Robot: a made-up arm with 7 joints. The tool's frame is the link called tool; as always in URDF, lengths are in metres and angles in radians.
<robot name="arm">
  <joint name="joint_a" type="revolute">
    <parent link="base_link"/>
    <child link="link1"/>
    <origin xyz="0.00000 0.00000 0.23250" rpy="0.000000 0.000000 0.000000"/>
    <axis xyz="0 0 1"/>
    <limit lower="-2.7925" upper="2.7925" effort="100" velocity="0.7"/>
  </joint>
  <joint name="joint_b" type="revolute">
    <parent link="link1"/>
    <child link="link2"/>
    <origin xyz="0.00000 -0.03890 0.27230" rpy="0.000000 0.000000 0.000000"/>
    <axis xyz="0 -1 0"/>
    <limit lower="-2.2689" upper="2.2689" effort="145" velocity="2.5"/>
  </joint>
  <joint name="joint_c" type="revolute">
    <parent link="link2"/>
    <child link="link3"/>
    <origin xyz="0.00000 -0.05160 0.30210" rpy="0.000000 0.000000 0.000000"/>
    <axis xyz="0 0 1"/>
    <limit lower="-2.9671" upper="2.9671" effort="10" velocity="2.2"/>
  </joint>
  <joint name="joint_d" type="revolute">
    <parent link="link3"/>
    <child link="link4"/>
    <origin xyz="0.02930 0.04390 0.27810" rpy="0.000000 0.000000 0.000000"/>
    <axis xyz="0 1 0"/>
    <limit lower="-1.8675" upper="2.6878" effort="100" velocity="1.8"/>
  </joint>
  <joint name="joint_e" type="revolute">
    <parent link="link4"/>
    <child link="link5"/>
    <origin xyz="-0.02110 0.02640 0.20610" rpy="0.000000 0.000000 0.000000"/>
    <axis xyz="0 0 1"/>
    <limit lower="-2.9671" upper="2.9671" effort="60" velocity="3.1"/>
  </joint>
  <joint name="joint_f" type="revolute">
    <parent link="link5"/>
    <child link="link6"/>
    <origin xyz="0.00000 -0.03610 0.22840" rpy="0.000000 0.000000 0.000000"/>
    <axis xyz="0 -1 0"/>
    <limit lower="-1.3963" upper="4.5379" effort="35" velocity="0.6"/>
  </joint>
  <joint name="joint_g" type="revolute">
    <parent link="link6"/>
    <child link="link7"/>
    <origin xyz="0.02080 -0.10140 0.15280" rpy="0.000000 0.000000 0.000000"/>
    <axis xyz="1 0 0"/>
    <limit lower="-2.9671" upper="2.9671" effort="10" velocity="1.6"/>
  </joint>
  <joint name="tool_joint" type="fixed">
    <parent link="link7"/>
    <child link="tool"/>
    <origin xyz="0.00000 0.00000 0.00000" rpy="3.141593 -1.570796 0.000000"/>
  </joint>
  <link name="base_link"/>
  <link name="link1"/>
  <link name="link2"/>
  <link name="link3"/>
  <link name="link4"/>
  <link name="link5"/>
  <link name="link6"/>
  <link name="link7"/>
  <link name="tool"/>
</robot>
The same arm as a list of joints. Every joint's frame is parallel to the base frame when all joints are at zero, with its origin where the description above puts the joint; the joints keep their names.
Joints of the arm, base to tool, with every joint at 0 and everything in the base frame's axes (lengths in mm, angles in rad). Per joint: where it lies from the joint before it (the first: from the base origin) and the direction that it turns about. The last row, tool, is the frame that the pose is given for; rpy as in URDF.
joint_a: axis 0 0 1 xyz 0 0 232.5
joint_b: axis 0 -1 0 xyz 0 -38.9 272.3
joint_c: axis 0 0 1 xyz 0 -51.6 302.1
joint_d: axis 0 1 0 xyz 29.3 43.9 278.1
joint_e: axis 0 0 1 xyz -21.1 26.4 206.1
joint_f: axis 0 -1 0 xyz 0 -36.1 228.4
joint_g: axis 1 0 0 xyz 20.8 -101.4 152.8
tool: xyz 0 0 0 rpy -3.1416 -1.5708 0
Joint limits (rad, base to tool): -2.7925..2.7925 -2.2689..2.2689 -2.9671..2.9671 -1.8675..2.6878 -2.9671..2.9671 -1.3963..4.5379 -2.9671..2.9671

